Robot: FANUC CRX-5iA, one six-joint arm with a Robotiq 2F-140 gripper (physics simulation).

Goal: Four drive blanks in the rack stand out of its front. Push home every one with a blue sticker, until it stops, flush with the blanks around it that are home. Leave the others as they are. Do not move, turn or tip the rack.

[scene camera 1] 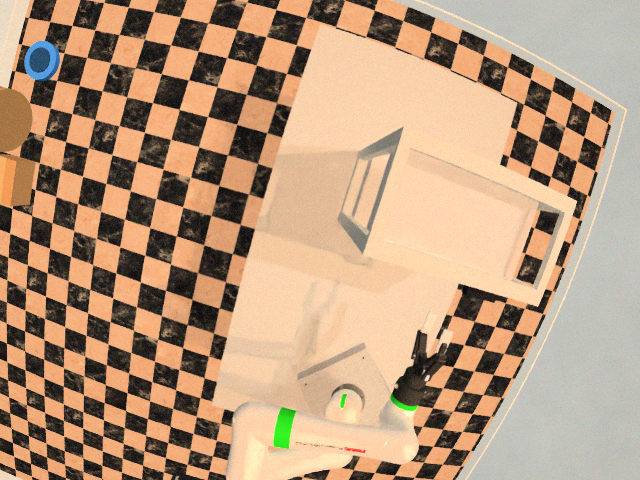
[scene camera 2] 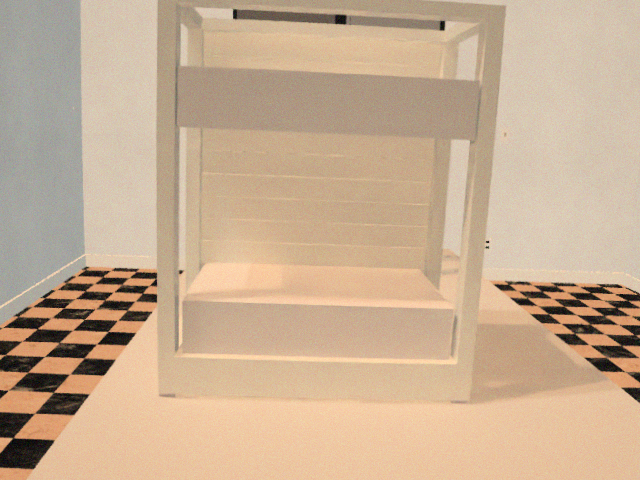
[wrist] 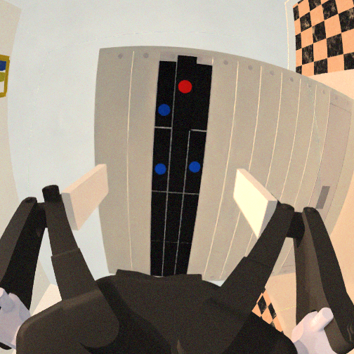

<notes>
The pictures show: the gripper and a pale rack.
The gripper also shows in the wrist view.
</notes>
